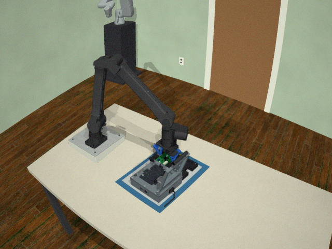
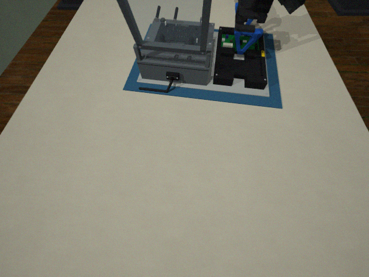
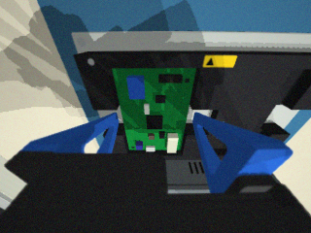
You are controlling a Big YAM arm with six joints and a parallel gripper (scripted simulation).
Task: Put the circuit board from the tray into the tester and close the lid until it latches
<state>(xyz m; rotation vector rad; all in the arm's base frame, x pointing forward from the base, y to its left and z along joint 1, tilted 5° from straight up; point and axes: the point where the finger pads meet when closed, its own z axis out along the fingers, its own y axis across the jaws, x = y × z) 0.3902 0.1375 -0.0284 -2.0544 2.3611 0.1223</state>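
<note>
The green circuit board lies right at my hand. Round my hand: tester lid: 16 cm ahead, 19 cm to the right, 16 cm above.
</note>
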